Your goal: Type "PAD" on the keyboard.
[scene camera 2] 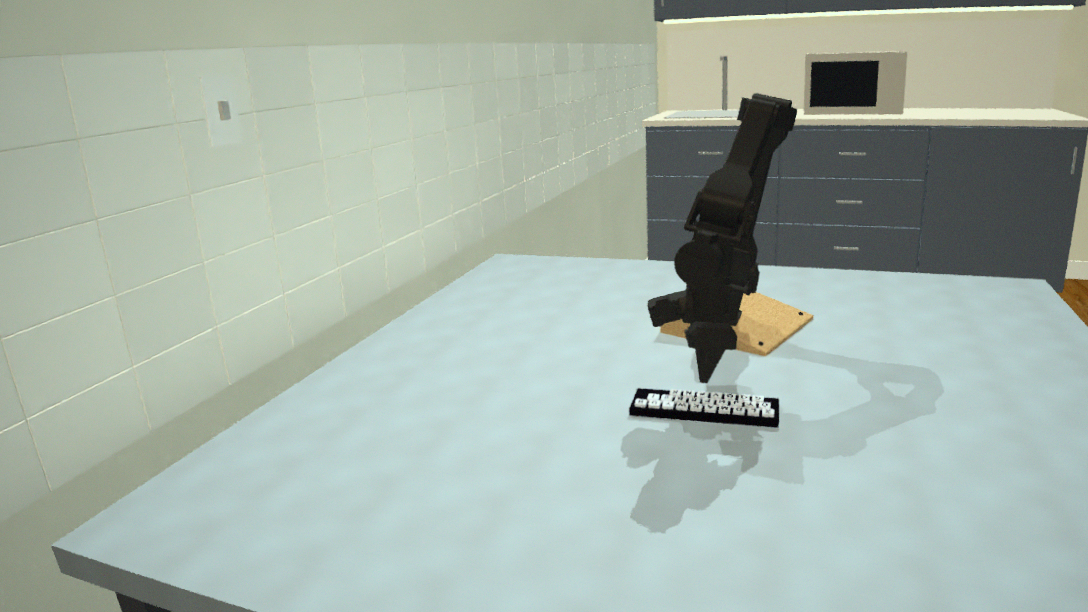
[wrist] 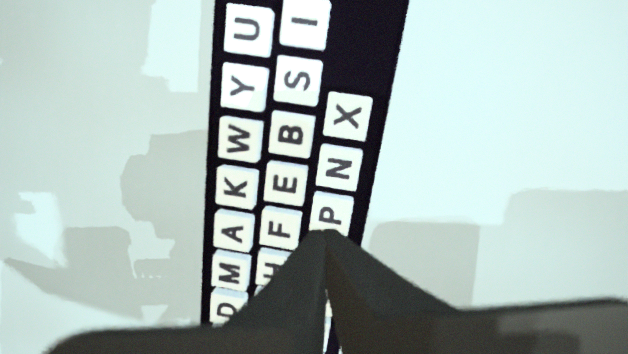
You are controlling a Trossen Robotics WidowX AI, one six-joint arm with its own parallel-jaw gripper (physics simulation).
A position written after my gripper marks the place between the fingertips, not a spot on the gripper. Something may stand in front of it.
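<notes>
There is a d key (wrist: pixel 224 302) here, and I can see a p key (wrist: pixel 329 210) too. As for my gripper (scene camera 2: pixel 703 382), I find it there and also in the wrist view (wrist: pixel 322 241).
</notes>
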